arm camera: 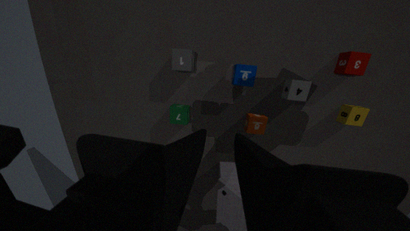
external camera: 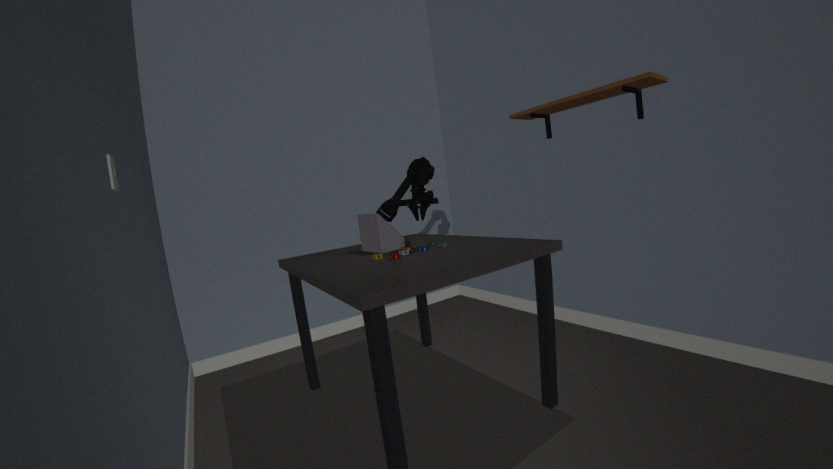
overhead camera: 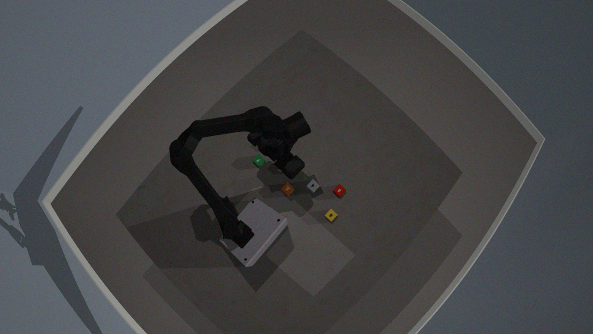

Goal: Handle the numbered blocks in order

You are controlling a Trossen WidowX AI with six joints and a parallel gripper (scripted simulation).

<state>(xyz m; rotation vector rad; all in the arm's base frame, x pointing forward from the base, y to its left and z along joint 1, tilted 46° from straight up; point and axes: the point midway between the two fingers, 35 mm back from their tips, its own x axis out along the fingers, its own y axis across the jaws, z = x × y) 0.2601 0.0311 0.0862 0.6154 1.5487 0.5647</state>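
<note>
My gripper tip is now 10 mm past the yellow block, 240 mm to the left of it and 120 mm above it. Also, from my gripper tip: white block 30 mm ahead, 130 mm to the right, 120 mm below; then red block 70 mm ahead, 210 mm to the right, 120 mm below; then green block 20 mm behind, 70 mm to the left, 120 mm below.
</note>
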